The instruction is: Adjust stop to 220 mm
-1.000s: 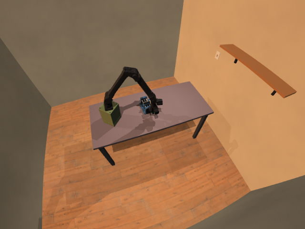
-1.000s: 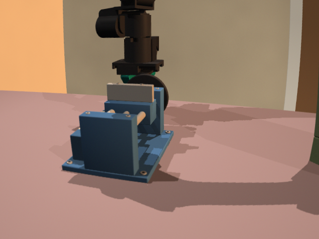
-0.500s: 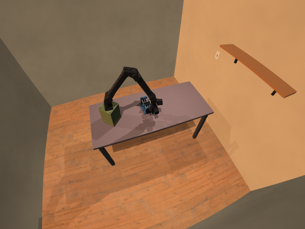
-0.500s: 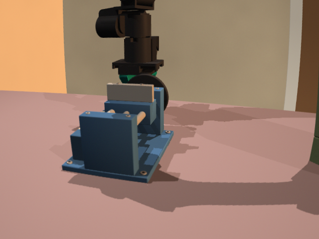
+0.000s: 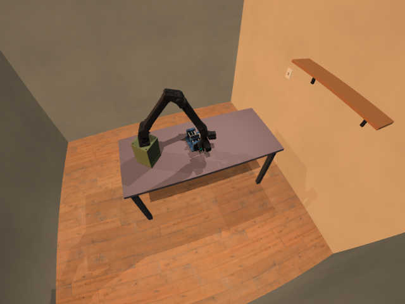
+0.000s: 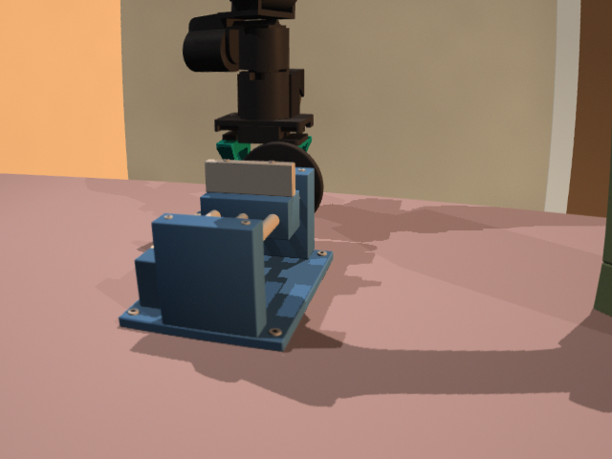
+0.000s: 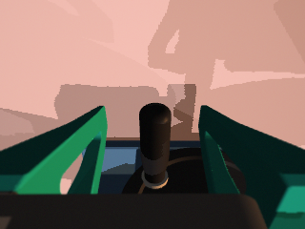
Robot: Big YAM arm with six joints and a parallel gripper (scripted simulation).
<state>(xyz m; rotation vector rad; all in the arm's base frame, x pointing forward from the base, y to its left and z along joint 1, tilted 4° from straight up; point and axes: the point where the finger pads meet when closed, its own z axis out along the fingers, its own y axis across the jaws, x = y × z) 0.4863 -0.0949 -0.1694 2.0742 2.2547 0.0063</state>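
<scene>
Right now the black crank handle is 1 cm to the left of my hand. The rest, counted from my hand: grey stop plate 14 cm to the left, 4 cm above, 3 cm behind.
</scene>
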